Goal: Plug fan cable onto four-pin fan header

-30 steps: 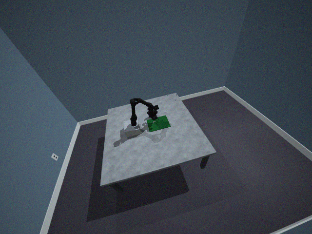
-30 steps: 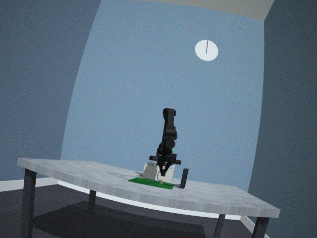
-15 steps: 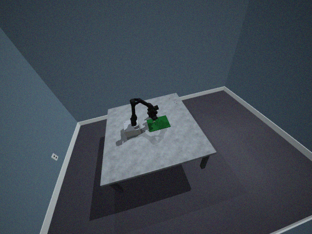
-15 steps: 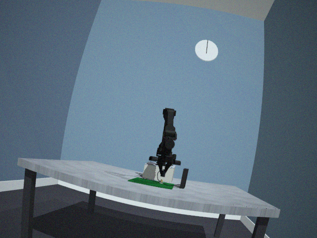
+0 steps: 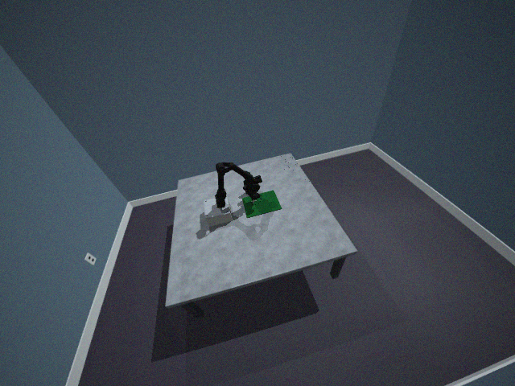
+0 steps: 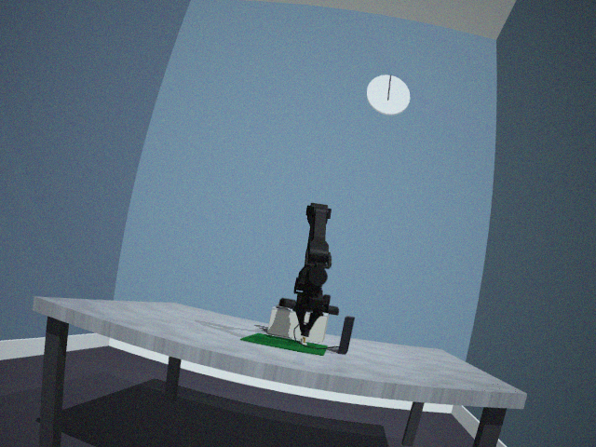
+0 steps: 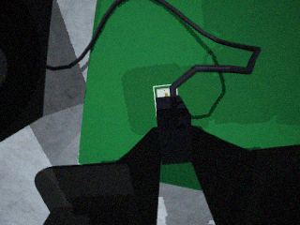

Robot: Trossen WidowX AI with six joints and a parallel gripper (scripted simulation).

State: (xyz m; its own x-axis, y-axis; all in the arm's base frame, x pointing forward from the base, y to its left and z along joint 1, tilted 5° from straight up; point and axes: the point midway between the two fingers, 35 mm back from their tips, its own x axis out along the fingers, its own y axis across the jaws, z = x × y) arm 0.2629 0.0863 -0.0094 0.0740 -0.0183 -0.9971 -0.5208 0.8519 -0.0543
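The board is 70 mm ahead of my gripper tip, 30 mm to the right of it and 60 mm below it. From my gripper tip the other things lie so: black fan plug (10 mm ahead, 10 mm above); then square black fan (10 mm behind, 130 mm to the left, 20 mm above).
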